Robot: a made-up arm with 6 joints.
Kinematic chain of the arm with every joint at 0, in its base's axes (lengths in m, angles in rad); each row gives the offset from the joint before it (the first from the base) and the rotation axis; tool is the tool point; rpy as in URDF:
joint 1: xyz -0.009 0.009 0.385 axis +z
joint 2: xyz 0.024 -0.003 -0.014 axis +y
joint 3: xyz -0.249 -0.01 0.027 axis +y
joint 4: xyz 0.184 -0.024 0.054 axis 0.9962 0 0.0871
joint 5: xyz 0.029 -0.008 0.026 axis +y
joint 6: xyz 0.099 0.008 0.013 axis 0.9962 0 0.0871
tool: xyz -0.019 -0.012 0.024 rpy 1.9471 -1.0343 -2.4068
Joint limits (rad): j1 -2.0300..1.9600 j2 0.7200..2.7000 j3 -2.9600..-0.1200 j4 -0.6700..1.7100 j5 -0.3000..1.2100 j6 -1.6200..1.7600
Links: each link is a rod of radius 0.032 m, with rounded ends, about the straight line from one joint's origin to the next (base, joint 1, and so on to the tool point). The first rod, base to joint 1, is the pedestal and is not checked.
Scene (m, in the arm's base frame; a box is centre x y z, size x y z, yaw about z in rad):
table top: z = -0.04
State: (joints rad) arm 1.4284 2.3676 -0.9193 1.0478 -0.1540 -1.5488
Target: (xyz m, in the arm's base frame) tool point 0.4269 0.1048 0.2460
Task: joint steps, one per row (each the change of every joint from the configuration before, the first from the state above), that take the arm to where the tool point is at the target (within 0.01 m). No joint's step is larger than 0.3 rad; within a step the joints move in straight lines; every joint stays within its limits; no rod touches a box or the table.
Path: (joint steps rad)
1: -0.2555 0.0482 -0.0907 0.0140 -0.0365 0.0145
2: -0.2555 0.0483 -0.0907 0.0140 -0.0365 0.0145
3: -0.2554 0.0482 -0.0907 0.0141 -0.0365 0.0145
4: -0.2555 0.0483 -0.0907 0.0140 -0.0365 0.0145

